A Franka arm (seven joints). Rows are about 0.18 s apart.
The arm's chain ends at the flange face. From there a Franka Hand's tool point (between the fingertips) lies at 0.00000 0.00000 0.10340 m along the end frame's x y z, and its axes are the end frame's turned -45 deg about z.
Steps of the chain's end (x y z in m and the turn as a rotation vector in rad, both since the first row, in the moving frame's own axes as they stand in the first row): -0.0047, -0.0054, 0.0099, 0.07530, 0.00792, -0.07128; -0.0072, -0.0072, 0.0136, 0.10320, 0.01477, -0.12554; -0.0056, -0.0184, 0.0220, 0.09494, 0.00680, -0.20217; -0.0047, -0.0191, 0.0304, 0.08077, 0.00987, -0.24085; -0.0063, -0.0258, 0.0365, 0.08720, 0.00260, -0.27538
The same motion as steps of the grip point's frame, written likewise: 0.0064, -0.0123, 0.0096, 0.04764, 0.05885, -0.07128; 0.0082, -0.0172, 0.0130, 0.06253, 0.08342, -0.12554; 0.0158, -0.0241, 0.0215, 0.06232, 0.07194, -0.20217; 0.0161, -0.0228, 0.0301, 0.05013, 0.06409, -0.24085; 0.0194, -0.0297, 0.0361, 0.05982, 0.06350, -0.27538
